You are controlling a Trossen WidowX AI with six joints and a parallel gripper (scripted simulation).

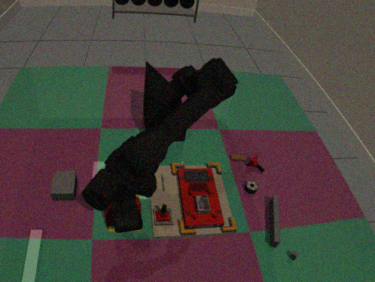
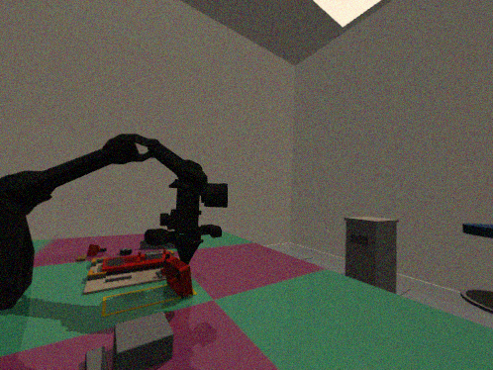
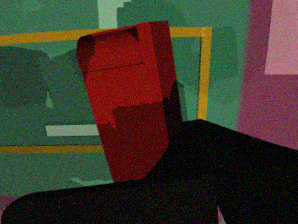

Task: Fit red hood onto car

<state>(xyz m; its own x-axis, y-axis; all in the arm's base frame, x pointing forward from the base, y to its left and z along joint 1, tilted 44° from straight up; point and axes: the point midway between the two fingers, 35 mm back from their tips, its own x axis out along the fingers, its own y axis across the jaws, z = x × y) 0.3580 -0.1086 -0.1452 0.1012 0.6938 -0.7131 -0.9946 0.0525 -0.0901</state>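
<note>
Now: the red hood 20 mm below my gripper tip and 10 mm behind it. The rest, counted from my gripper tip: wheel 400 mm to the left, 60 mm behind, 50 mm below; then grey engine block 220 mm to the left, 30 mm below, 10 mm behind; then tan jig 210 mm to the left, 50 mm behind, 40 mm below.
</note>
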